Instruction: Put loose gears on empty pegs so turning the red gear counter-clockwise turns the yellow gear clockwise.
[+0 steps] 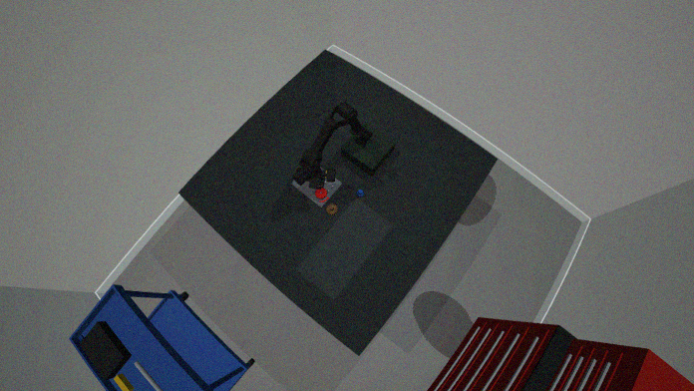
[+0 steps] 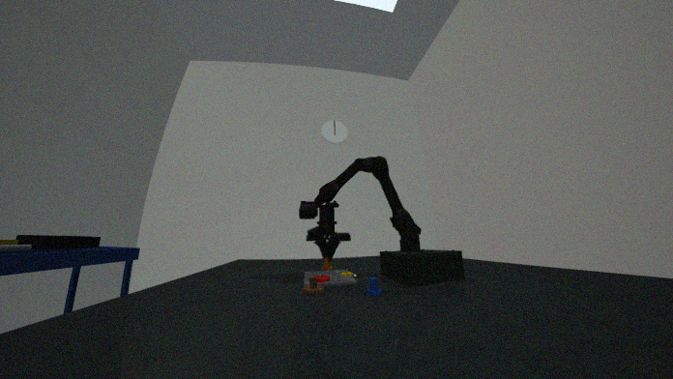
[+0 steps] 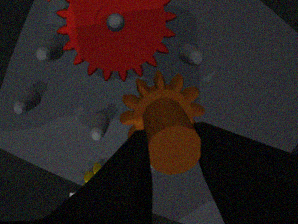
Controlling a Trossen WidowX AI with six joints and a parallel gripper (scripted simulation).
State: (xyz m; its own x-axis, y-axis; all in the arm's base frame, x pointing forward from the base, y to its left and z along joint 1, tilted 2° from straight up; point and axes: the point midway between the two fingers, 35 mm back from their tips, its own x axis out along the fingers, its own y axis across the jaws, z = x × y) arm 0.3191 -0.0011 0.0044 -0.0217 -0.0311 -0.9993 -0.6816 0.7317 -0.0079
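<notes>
Now: the grey board 60 mm below my gripper tip and 20 mm to the right of it. From my gripper tip the other things lie so: red gear: 50 mm below, 40 mm to the left, 20 mm ahead; then orange gear: 10 mm below; then yellow gear: 70 mm behind, 50 mm below, 10 mm to the right.
</notes>
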